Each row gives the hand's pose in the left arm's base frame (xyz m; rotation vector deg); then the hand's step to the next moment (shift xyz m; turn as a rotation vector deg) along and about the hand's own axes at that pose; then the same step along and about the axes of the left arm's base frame.
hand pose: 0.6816 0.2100 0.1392 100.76 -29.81 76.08
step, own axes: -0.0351 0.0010 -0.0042 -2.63 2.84 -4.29
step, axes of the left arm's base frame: -0.0154 -0.0027 -0.0317 -5.48 1.52 -1.04
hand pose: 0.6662 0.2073 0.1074 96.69 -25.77 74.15
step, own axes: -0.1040 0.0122 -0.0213 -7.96 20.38 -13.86
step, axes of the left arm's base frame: -0.0601 -0.0132 -0.0874 -25.81 -0.55 2.14
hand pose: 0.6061 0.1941 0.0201 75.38 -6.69 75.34
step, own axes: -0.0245 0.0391 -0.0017 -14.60 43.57 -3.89
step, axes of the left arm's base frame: -0.0383 -0.0250 0.0064 -39.34 -18.54 15.34
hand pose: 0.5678 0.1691 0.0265 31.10 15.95 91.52
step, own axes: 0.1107 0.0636 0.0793 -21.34 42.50 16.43
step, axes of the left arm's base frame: -0.0182 0.0908 0.1183 -28.11 -27.93 31.01
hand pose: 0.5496 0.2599 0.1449 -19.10 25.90 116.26
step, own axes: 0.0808 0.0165 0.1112 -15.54 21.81 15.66
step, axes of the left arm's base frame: -0.0577 0.1055 0.0686 -12.59 -14.66 24.27
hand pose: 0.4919 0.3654 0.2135 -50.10 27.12 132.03
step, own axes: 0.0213 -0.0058 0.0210 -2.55 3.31 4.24
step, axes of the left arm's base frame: -0.0185 0.0242 -0.0003 -2.67 -1.34 5.15
